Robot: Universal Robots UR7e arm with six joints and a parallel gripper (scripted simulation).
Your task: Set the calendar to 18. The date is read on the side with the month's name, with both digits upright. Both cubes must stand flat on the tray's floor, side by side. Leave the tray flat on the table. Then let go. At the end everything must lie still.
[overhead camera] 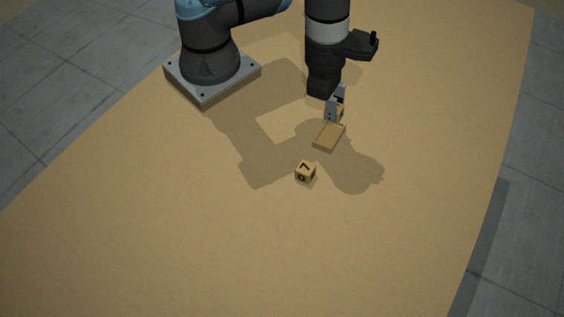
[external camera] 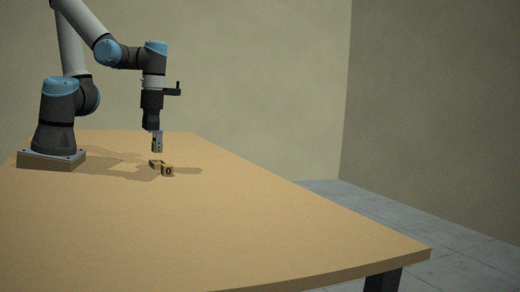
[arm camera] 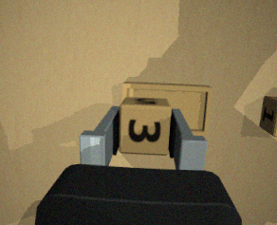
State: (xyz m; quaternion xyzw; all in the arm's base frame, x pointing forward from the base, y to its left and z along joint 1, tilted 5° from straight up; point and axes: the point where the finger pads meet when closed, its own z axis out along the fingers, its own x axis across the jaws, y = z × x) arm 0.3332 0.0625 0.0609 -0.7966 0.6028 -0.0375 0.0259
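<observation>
My gripper is now 60 mm above the wooden tray and 20 mm to the left of it.
</observation>
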